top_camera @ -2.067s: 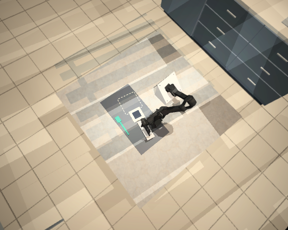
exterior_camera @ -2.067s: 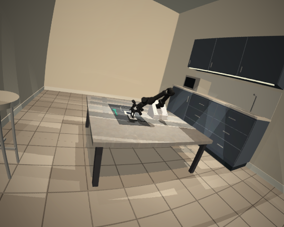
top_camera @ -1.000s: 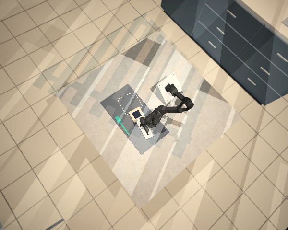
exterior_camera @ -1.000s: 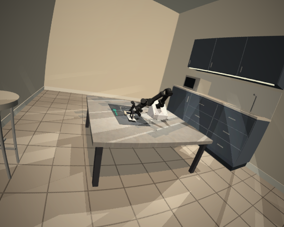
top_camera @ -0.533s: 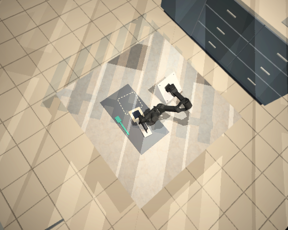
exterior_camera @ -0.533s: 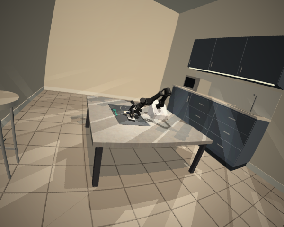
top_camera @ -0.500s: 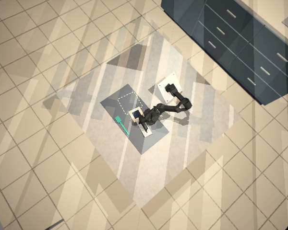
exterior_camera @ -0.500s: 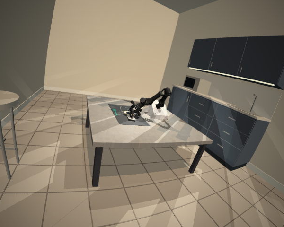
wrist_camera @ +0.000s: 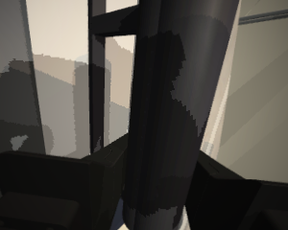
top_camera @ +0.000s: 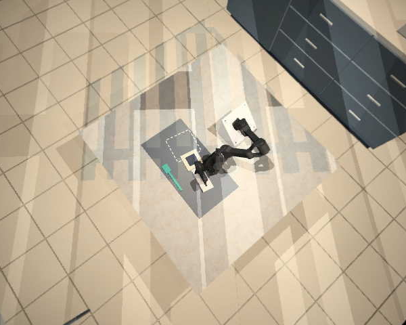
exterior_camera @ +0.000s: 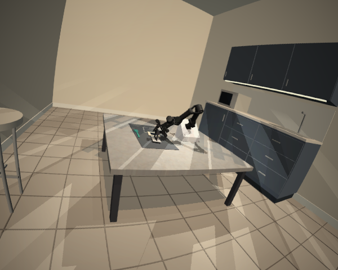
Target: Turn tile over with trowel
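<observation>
The tile is 6 cm behind my gripper tip, 10 cm to the right of it and 5 cm below it. Also, from my gripper tip: trowel 2 cm behind, 1 cm to the left, 1 cm below; then teal flat tool 11 cm ahead, 13 cm to the right, 5 cm below; then grey mat 2 cm behind, 8 cm to the right, 7 cm below.
</observation>
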